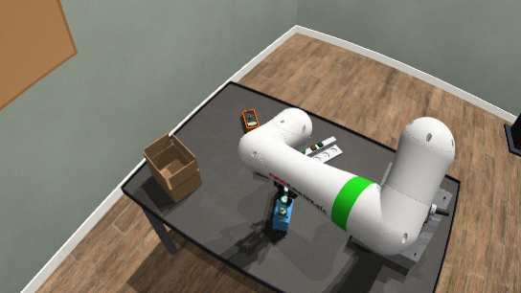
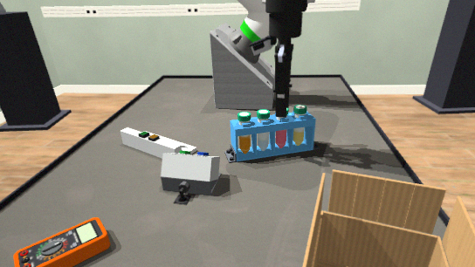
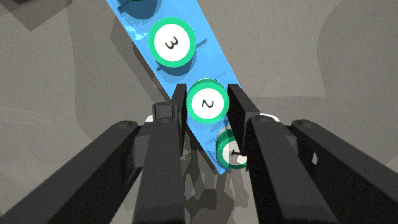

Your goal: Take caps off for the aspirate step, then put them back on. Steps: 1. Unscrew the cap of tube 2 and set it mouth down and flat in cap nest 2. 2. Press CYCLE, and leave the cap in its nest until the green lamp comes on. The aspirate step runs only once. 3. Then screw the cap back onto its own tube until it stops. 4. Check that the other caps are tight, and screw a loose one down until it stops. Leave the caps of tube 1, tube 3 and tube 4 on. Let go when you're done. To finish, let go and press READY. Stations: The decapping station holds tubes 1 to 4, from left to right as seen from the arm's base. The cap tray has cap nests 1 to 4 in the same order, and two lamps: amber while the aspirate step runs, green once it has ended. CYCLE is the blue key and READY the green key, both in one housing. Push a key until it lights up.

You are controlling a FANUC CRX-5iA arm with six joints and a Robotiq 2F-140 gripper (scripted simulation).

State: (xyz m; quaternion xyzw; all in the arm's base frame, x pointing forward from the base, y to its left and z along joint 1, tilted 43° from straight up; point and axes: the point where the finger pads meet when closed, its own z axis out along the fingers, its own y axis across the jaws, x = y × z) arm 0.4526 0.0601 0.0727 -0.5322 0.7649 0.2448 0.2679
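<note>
Right now my hand is 3 cm above the cap 2. Also, from my hand: cap 1 (1 cm behind, 5 cm to the left, 3 cm below); cap 4 (2 cm ahead, 10 cm to the right, 3 cm below); cap 3 (1 cm ahead, 5 cm to the right, 3 cm below).
</note>
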